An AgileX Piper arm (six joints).
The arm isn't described. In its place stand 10 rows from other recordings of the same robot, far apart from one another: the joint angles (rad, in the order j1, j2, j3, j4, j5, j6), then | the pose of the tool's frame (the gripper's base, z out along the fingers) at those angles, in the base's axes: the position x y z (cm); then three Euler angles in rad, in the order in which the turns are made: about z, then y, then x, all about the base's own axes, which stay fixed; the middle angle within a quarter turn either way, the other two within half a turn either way.
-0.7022 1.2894 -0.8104 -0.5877 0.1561 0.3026 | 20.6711 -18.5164 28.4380 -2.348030 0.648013 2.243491
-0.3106 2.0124 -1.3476 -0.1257 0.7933 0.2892 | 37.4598 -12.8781 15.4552 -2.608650 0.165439 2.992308
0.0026 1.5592 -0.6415 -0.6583 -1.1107 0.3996 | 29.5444 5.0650 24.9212 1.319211 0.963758 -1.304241
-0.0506 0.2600 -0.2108 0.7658 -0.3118 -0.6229 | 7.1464 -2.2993 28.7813 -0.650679 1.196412 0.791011
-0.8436 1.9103 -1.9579 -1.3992 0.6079 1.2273 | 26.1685 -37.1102 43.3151 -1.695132 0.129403 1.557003
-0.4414 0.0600 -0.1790 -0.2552 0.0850 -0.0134 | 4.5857 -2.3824 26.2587 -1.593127 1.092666 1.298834
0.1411 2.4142 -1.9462 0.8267 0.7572 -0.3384 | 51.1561 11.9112 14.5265 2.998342 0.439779 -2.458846
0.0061 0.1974 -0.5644 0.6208 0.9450 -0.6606 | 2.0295 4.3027 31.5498 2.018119 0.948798 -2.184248
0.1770 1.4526 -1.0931 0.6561 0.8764 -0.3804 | 28.1556 9.3698 29.2692 2.784785 0.371458 -2.521948
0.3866 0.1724 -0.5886 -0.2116 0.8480 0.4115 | 2.6117 -0.4844 32.0302 2.753492 1.177527 -2.574207
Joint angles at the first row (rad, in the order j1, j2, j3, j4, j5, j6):
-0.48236, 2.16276, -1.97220, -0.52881, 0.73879, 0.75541
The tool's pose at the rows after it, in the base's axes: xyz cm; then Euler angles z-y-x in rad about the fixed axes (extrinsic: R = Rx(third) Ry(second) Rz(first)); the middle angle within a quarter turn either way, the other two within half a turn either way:
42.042 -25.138 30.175 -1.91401 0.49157 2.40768
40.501 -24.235 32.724 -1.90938 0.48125 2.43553
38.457 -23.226 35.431 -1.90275 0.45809 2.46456
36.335 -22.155 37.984 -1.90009 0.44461 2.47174
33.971 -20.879 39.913 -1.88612 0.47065 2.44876
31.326 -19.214 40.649 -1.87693 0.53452 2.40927
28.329 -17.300 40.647 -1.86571 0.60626 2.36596
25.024 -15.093 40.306 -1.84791 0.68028 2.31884
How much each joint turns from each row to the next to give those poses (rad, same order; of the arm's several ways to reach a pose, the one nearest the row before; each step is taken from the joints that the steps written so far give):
0.00000, -0.06806, 0.00003, 0.07890, 0.03575, -0.00400
0.00000, -0.06530, -0.00002, 0.04847, 0.08030, -0.03521
-0.00190, -0.07333, -0.00004, 0.03650, 0.10046, -0.02564
0.00001, -0.07533, 0.00877, 0.01318, 0.07720, -0.02095
0.00001, -0.10449, 0.08025, 0.00158, -0.01032, -0.00413
0.00179, -0.13832, 0.16882, 0.00001, -0.10034, -0.00001
0.00194, -0.15124, 0.19339, 0.00000, -0.11867, 0.00000
0.00625, -0.15988, 0.18985, -0.00002, -0.10817, 0.00002

